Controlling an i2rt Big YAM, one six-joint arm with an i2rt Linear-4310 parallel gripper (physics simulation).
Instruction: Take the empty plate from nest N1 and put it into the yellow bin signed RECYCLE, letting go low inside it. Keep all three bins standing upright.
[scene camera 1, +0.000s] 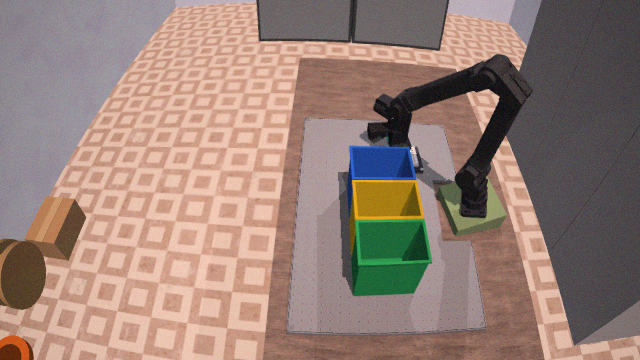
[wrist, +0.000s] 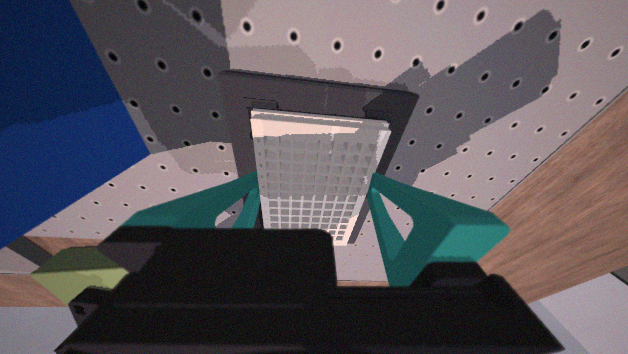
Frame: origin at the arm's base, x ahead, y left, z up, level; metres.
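Where they show: gripper, fingertip midpoint: (wrist: 314, 177); arm's base, link origin: (scene camera 1: 473, 202).
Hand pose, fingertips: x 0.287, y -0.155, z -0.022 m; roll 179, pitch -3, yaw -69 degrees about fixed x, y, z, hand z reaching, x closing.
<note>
Each offset is from my fingertips to the centre of the thing. Level surfaces: height alone.
The empty plate @(dz +0.005, dx -0.015, dy -0.004 m) (scene camera 1: 414, 154) (wrist: 314, 165), pale with a grid of square wells, sits flat in a dark nest @(dz -0.007, dx -0.015, dy -0.004 m) (scene camera 1: 420, 169) (wrist: 320, 87) beside the blue bin; no nest label is readable. My gripper (wrist: 314, 177) is shut on the plate, its teal fingers against the two long sides. In scene camera 1 the fingertips are hidden behind the hand and the blue bin. The yellow bin @(dz +0.075, dx +0.003, dy +0.333 m) (scene camera 1: 386, 200) stands upright between the blue and green bins, open at the top; its sign does not show.
The blue bin @(dz +0.075, dx +0.036, dy +0.205 m) (scene camera 1: 382, 164) (wrist: 55, 130) stands upright close to the nest. The green bin @(dz +0.075, dx -0.030, dy +0.462 m) (scene camera 1: 387, 277) stands upright at the near end of the row. The arm's base stands on a green block (scene camera 1: 454, 220) (wrist: 80, 277) right of the bins. A perforated grey board @(dz -0.014 m) (scene camera 1: 320, 280) lies under the bins.
</note>
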